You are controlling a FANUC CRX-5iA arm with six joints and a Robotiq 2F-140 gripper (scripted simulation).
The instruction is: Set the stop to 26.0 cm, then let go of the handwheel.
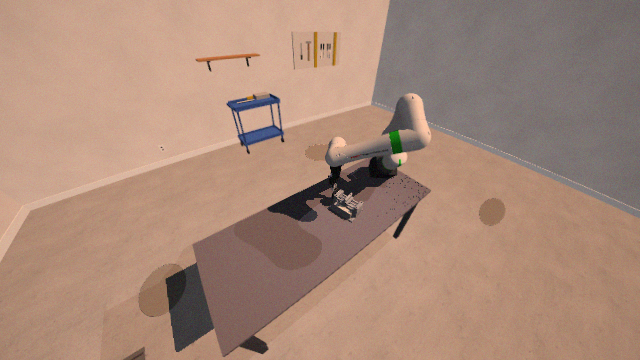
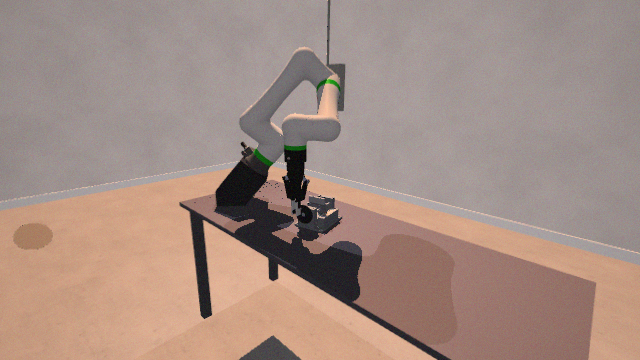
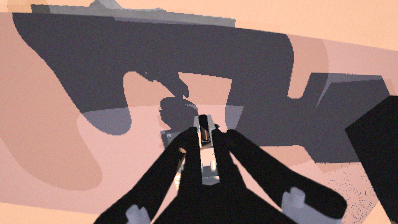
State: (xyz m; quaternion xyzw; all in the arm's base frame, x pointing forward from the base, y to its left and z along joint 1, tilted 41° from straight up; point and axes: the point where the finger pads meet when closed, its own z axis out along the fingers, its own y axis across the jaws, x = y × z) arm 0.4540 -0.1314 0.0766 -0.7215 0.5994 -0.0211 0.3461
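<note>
Right now the grey stop fixture is 20 mm behind my hand, 150 mm to the left of it and 20 mm below it. Round my hand: handwheel: 20 mm to the left, 20 mm below.
</note>
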